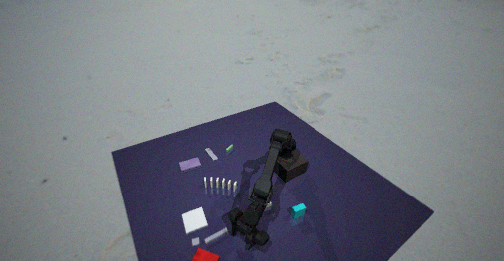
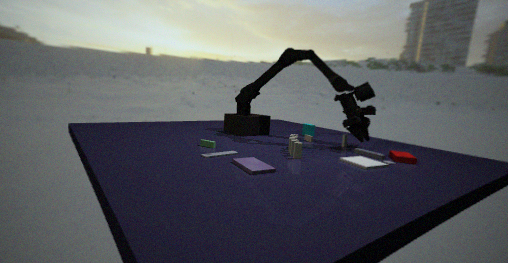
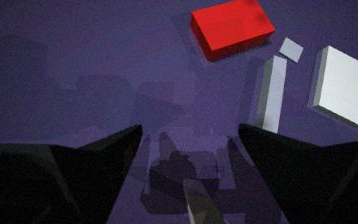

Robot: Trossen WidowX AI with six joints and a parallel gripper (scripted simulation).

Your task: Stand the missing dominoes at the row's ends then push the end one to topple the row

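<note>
Now: the grey bar 50 mm ahead of my gripper tip, 100 mm to the right of it and 30 mm below it. The rest, counted from my gripper tip: grey square 140 mm ahead, 140 mm to the right, 30 mm below; then red block 140 mm ahead, 40 mm to the right, 20 mm below; then white plate 90 mm ahead, 230 mm to the right, 30 mm below.
</note>
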